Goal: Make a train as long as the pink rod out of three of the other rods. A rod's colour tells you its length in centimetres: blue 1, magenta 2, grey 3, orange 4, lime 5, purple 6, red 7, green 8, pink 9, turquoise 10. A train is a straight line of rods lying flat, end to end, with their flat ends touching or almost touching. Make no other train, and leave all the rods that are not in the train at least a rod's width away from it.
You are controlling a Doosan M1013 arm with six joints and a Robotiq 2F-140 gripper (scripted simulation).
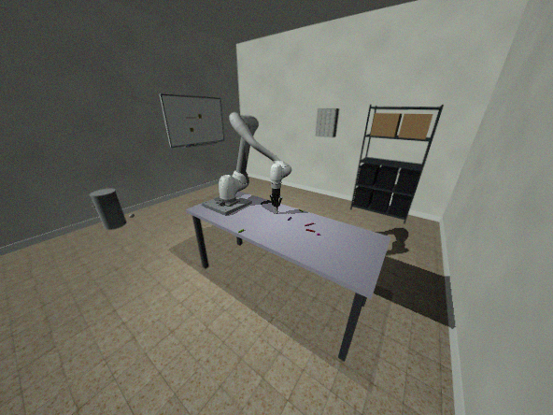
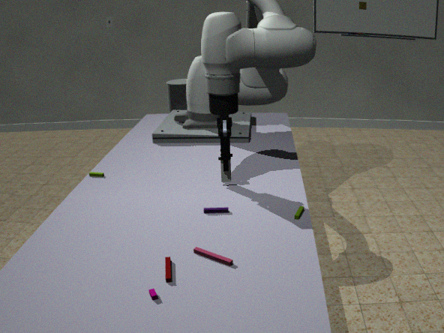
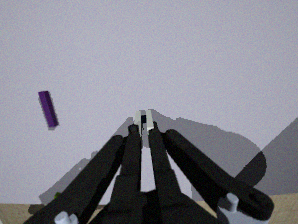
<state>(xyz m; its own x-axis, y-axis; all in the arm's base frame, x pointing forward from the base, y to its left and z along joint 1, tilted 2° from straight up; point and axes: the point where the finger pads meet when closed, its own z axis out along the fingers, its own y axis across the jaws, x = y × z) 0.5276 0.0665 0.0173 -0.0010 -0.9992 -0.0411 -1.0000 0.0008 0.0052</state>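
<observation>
The blue rod lies 3 cm below my hand. The rest, counted from my hand: red rod: 39 cm ahead, 12 cm to the right, 4 cm below; purple rod: 16 cm ahead, 4 cm below, 3 cm to the right; pink rod: 35 cm ahead, 4 cm to the right, 4 cm below.
</observation>
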